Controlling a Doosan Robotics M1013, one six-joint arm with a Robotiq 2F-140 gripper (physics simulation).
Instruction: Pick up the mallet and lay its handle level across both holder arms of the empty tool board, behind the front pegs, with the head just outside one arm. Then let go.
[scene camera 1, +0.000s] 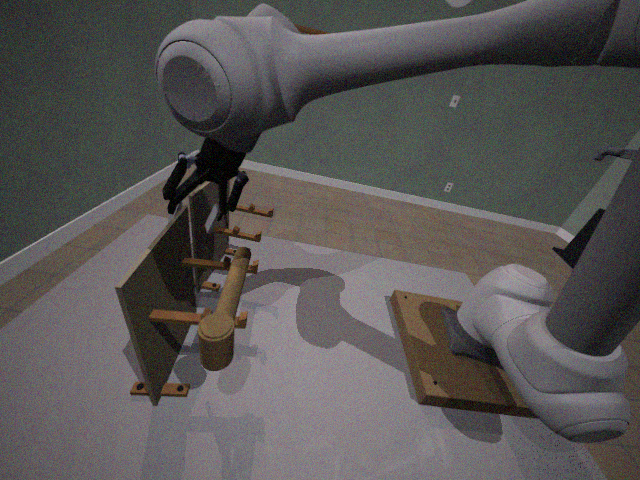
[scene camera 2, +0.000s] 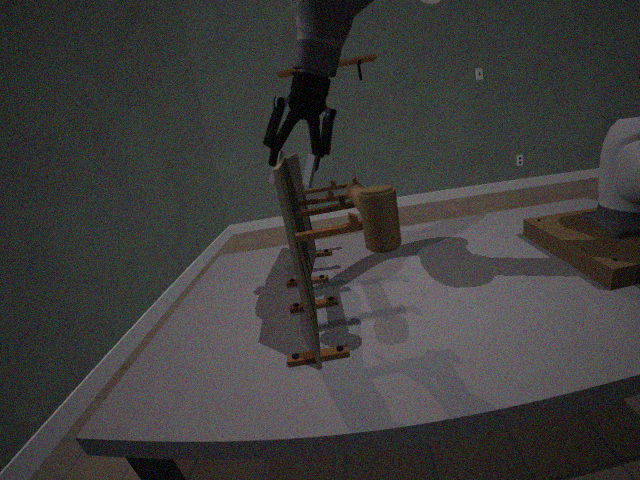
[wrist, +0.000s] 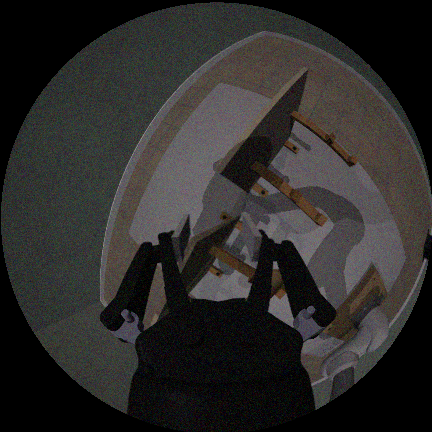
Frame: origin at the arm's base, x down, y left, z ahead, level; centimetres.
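Seen in the pictures: gripper, between the fingertips: (scene camera 1: 189, 226) (wrist: 215, 223); arm's base, origin of its link: (scene camera 1: 472, 337) (scene camera 2: 627, 224) (wrist: 365, 312).
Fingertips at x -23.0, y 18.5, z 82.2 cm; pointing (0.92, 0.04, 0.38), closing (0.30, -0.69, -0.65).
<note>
Offsets run from my fingertips to a thing's middle.
The light-wood mallet {dx +3.2, dy +11.2, dz -16.9 cm} (scene camera 1: 231, 291) (scene camera 2: 381, 219) lies across both arms of the nearer tool board {dx +10.9, dy +11.2, dz -9.2 cm} (scene camera 1: 160, 279) (wrist: 200, 267), between the inner and front pegs. Its handle looks level and its head is outside the nearest arm. In the wrist view the mallet is mostly hidden by a finger. The farther tool board {dx +11.5, dy -18.6, dz -0.1 cm} (scene camera 1: 206, 204) (wrist: 270, 135) has bare arms. My gripper (scene camera 1: 196, 212) (scene camera 2: 293, 164) (wrist: 215, 223) is partly open, with a clear gap between its pads and no mallet in them. It hangs by the boards' top edges, apart from the mallet.
The farther board's arms (scene camera 1: 237, 233) (wrist: 290, 192) stick out toward the robot's side. The robot base stands on a thick wooden plate (scene camera 1: 408, 341) (scene camera 2: 568, 253) at the right. A wooden rail (scene camera 2: 357, 60) with a dark hook is on or near the wall behind the arm.
</note>
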